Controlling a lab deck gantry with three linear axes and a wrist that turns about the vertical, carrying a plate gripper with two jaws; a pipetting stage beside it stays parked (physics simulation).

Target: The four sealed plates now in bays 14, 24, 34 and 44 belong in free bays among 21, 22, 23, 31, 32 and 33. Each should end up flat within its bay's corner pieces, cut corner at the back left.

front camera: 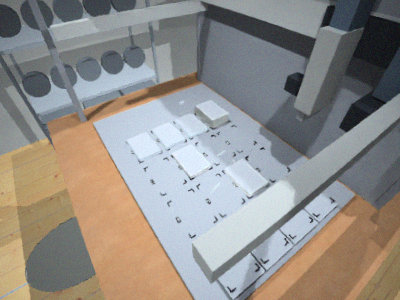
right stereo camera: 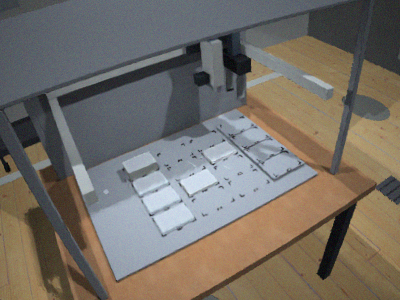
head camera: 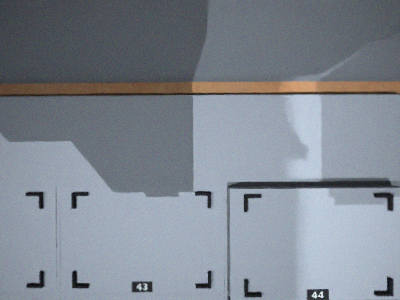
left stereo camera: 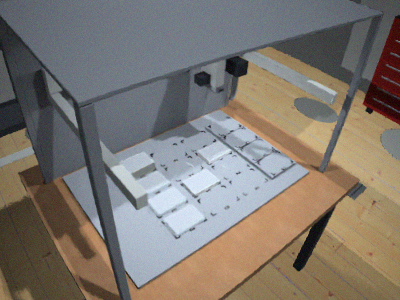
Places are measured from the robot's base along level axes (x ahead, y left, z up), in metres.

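Pixels of known places: gripper, fingertip midpoint: (right stereo camera: 235, 94) (left stereo camera: 225, 95); robot's base, link origin: (front camera: 126, 142) (right stereo camera: 163, 236) (left stereo camera: 177, 237).
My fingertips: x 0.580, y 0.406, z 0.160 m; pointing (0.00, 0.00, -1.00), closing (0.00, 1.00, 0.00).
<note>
Ahead of a thing's pixels: the offset from my fingertips to its top centre. "pt": to the spot under its first point.
Bays 14, 24, 34 and 44 hold no plates; bare bay 44 @(pt 0.067 m back, 0.037 m right, 0.145 m down) (head camera: 270, 240) shows in the head view. Pale plates lie flat in bay 21 @(pt 0.504 m back, 0.256 m right, 0.145 m down) (front camera: 169, 135) (left stereo camera: 167, 201) (right stereo camera: 161, 199), bay 31 @(pt 0.505 m back, 0.152 m right, 0.145 m down) (front camera: 191, 125) (right stereo camera: 150, 183), bay 22 @(pt 0.344 m back, 0.255 m right, 0.146 m down) (front camera: 192, 160) (left stereo camera: 201, 181) (right stereo camera: 199, 182) and bay 33 @(pt 0.184 m back, 0.150 m right, 0.145 m down) (front camera: 246, 176) (left stereo camera: 214, 152) (right stereo camera: 219, 152). Their cut corners are too small to make out. My gripper (right stereo camera: 235, 87) is raised high at the back right, near column 4, apart from all plates. Its jaws look open and empty; the front beam hides them in the front view.
A similar plate @(0.516 m back, 0.363 m right, 0.145 m down) (front camera: 143, 145) (right stereo camera: 173, 218) lies in bay 11. A taller box @(0.516 m back, 0.042 m right, 0.118 m down) (front camera: 211, 113) (left stereo camera: 138, 164) (right stereo camera: 141, 165) stands in bay 41. The pale pipetting stage (front camera: 327, 70) (left stereo camera: 216, 75) (right stereo camera: 212, 65) hangs left of my gripper. A side beam (front camera: 300, 185) crosses the front view.
</note>
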